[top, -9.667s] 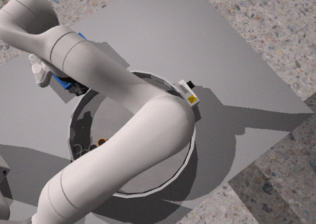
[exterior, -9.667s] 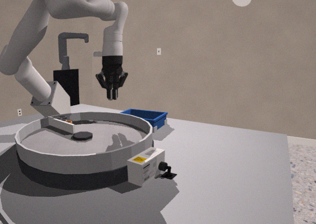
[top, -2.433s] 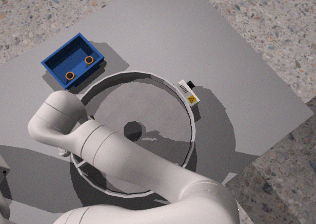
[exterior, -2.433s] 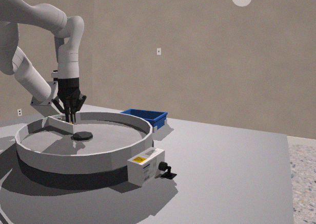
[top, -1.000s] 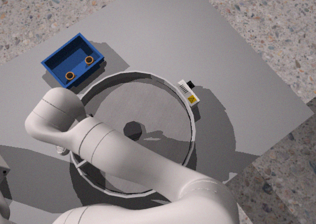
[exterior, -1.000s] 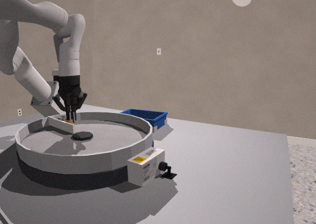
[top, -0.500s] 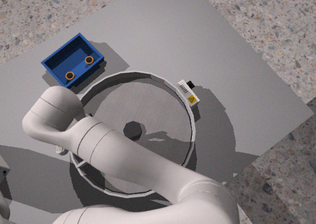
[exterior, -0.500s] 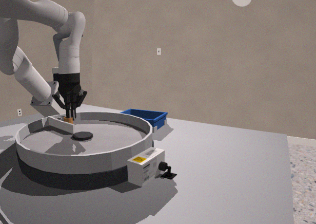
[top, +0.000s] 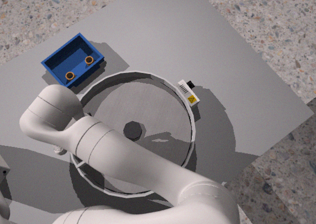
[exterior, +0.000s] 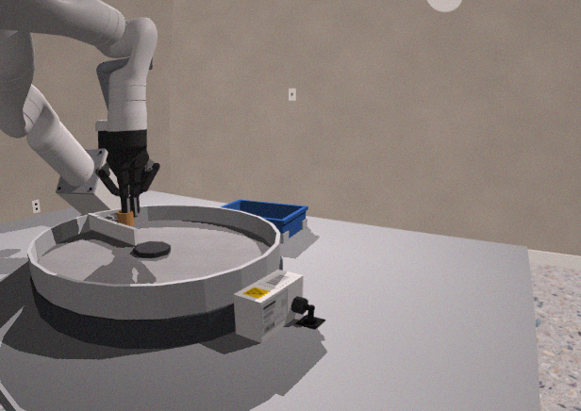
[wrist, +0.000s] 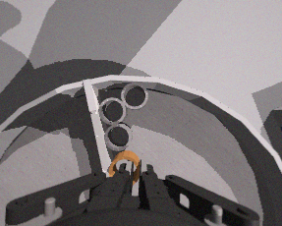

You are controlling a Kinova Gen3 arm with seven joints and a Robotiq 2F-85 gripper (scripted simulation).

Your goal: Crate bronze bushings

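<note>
Now: the blue crate 32 cm to the left of my hand, 9 cm ahead of it and 8 cm below it. Round my hand: round turning table (10 cm ahead, 6 cm below, 4 cm to the right).
</note>
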